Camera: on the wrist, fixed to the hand. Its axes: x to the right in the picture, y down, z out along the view.
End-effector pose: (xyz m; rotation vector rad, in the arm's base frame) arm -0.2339 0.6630 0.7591 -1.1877 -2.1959 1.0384
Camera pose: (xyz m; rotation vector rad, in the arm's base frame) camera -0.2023 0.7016 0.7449 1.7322 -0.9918 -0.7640
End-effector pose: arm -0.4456 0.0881 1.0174 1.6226 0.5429 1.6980
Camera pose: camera -0.4806 0.0772 1.0541 -0.7404 1.4863 -0.5456
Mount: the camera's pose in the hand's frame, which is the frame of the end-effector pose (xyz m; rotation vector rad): 0.0152 0.0410 -0.0279 -0.1260 0.5052 -3.0882
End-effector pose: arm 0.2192 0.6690 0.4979 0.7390 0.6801 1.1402
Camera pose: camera 0.1790 0.6981 0.5130 -1.0135 1.0456 -1.5781
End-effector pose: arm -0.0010 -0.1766 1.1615 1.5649 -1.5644 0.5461
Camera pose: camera -0.0314 -0.1583 1.1993 1.4715 1.7437 -0.8724
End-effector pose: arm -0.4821 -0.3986 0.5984 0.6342 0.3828 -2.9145
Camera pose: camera -0.4774 -0.4314 0.5585 -0.0588 -0.5218 0.0646
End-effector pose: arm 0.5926 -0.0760 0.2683 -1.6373 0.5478 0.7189
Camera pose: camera 0.5789 -0.1104 0.2320 -0.8468 -1.6685 -1.8817
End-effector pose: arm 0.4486 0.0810 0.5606 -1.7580 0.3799 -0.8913
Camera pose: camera 0.4454 0.0372 0.5329 0.3061 1.5672 1.6134
